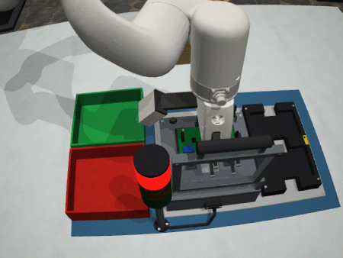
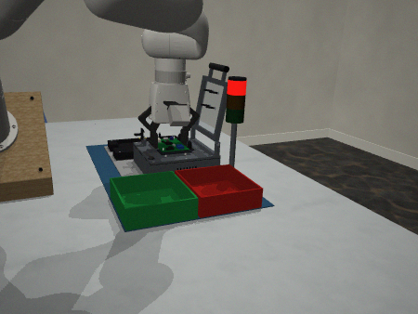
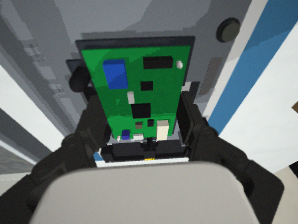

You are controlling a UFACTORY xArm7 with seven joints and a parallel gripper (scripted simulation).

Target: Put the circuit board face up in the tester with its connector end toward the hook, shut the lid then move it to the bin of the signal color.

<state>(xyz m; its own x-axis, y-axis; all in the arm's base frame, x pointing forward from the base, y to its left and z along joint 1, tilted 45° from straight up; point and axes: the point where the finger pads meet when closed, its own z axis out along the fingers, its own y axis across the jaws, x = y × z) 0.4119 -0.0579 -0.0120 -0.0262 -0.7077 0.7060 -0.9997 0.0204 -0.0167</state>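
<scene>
Right now the green circuit board is 1 cm below my hand. Also, from my hand: tester plate (1 cm to the left, 1 cm below, 1 cm ahead); then tester lid (12 cm ahead, 10 cm above); then latch hook (6 cm to the left, 6 cm behind, 1 cm above).
</scene>
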